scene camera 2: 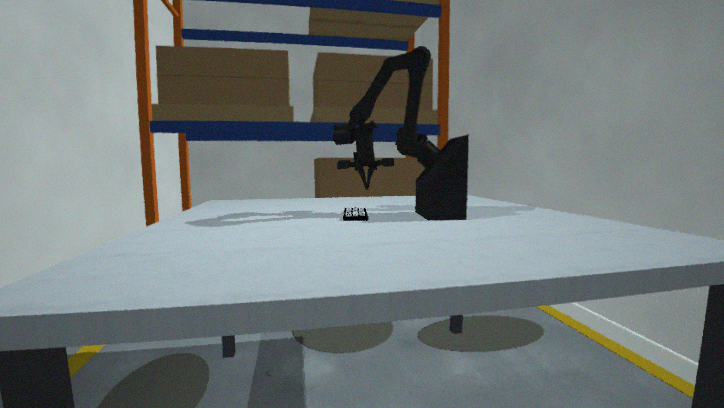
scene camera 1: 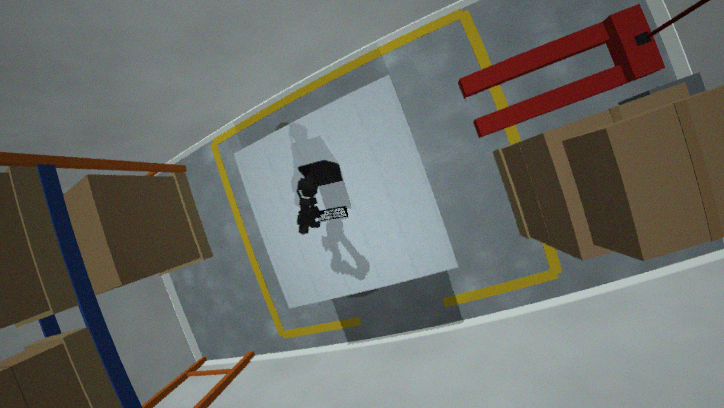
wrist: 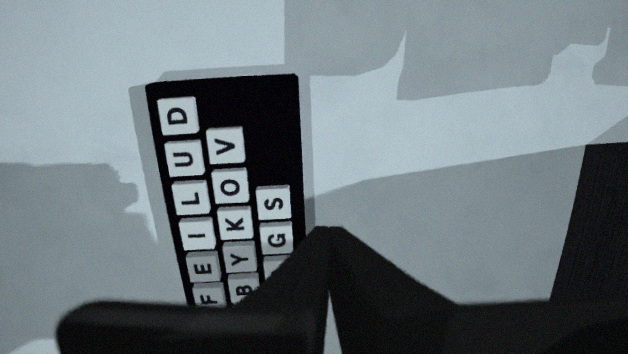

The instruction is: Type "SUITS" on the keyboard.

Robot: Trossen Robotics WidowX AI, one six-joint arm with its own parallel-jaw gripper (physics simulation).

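Where they show: gripper, between the fingertips: (scene camera 2: 367, 189) (scene camera 1: 318, 210) (wrist: 327, 239); arm's base, origin of its link: (scene camera 2: 435, 160) (scene camera 1: 311, 176).
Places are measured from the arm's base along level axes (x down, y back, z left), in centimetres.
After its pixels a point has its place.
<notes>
A black keyboard (scene camera 1: 333, 212) {x 16.5, y -25.5, z -1.6 cm} (scene camera 2: 355, 214) {x 15.9, y -27.8, z 6.4 cm} (wrist: 270, 100) {x 16.4, y -22.1, z -11.9 cm} with white letter keys lies flat on the table. In the wrist view its rows run up the picture, with the letters turned sideways. The S key (wrist: 273, 202) {x 15.9, y -23.2, z -7.1 cm}, U key (wrist: 185, 158) {x 15.9, y -26.7, z -10.3 cm} and I key (wrist: 197, 234) {x 15.9, y -27.5, z -6.3 cm} show there. The T key does not show; the lower part of the keyboard is hidden behind the fingers. My gripper (scene camera 2: 366, 187) {x 9.7, y -21.0, z -8.1 cm} (wrist: 327, 239) {x 9.7, y -21.0, z -8.1 cm} is shut and empty, pointing down. It hangs above the table, clear of the keys. In the wrist view its tips appear just right of the keyboard's edge, near the G key (wrist: 276, 239) {x 15.9, y -23.6, z -5.1 cm}.
The white table (scene camera 1: 395, 202) {x 17.5, y -33.8, z 40.3 cm} (scene camera 2: 354, 268) {x 17.5, y -37.1, z 53.4 cm} bears the arm's black base (scene camera 1: 324, 172) {x -0.2, y -1.3, z 8.8 cm} (scene camera 2: 443, 187) {x 7.9, y -3.2, z 13.1 cm} beside the keyboard. Shadows of the arm fall across the table. A shelf rack (scene camera 2: 144, 126) with cardboard boxes stands behind. A red pallet jack (scene camera 1: 547, 55) and more boxes (scene camera 1: 653, 177) stand on the floor.
</notes>
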